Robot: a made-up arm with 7 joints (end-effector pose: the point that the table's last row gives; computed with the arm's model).
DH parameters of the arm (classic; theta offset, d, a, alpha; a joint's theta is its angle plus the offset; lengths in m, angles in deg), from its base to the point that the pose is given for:
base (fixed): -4.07 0 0 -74.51
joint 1: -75.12 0.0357 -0.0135 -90
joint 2: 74 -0.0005 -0.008 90
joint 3: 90 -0.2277 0.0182 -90
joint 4: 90 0.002 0.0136 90
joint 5: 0 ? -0.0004 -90
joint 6: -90 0 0.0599 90
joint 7: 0 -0.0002 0 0
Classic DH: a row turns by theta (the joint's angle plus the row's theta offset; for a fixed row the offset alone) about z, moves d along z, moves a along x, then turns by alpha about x.
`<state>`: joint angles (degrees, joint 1 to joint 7).
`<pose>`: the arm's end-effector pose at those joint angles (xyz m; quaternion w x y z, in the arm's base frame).
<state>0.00 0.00 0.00 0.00 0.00 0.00 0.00</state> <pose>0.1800 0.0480 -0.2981 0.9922 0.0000 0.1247 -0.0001</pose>
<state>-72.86 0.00 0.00 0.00 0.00 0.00 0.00</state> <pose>0.3381 -0.0656 0.0704 0.8695 -0.0205 -0.4660 -0.1625</pose>
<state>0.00 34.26 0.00 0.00 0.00 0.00 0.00</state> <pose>0.1918 0.1820 -0.2521 0.9482 0.2923 0.1191 -0.0368</pose>
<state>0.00 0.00 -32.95 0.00 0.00 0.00 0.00</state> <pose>0.1423 -0.0876 -0.2884 0.9514 -0.0354 0.1196 -0.2815</pose>
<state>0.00 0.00 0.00 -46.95 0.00 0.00 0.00</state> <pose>0.1614 0.0480 -0.1151 0.9598 0.0000 -0.2809 -0.0001</pose>
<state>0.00 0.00 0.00 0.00 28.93 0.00 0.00</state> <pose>0.1800 0.0479 -0.2981 0.9607 0.2479 0.1207 -0.0312</pose>
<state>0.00 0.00 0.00 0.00 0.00 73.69 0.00</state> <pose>0.1239 0.0480 -0.3429 0.7192 0.0001 0.6948 -0.0001</pose>
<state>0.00 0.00 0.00 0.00 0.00 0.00 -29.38</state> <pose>0.1800 0.0480 -0.2981 0.9597 -0.0316 0.1206 -0.2517</pose>
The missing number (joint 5, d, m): 0.1706
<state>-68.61 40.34 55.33 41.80 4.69 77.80 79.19</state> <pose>0.3285 0.3014 -0.0729 0.4745 0.0141 0.4846 0.7347</pose>
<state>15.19 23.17 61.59 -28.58 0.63 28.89 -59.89</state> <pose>0.0440 0.3045 -0.1005 0.9457 0.2032 0.2535 0.0028</pose>
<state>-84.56 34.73 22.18 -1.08 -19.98 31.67 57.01</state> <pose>0.3112 0.1434 0.1798 0.7957 -0.2203 -0.3331 0.4553</pose>
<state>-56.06 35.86 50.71 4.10 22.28 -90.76 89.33</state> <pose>0.2183 0.2197 0.0402 0.1299 -0.2232 -0.9088 0.3278</pose>
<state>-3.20 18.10 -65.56 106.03 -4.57 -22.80 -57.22</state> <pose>-0.0890 0.2163 -0.4062 0.2997 0.0454 0.7876 -0.5365</pose>
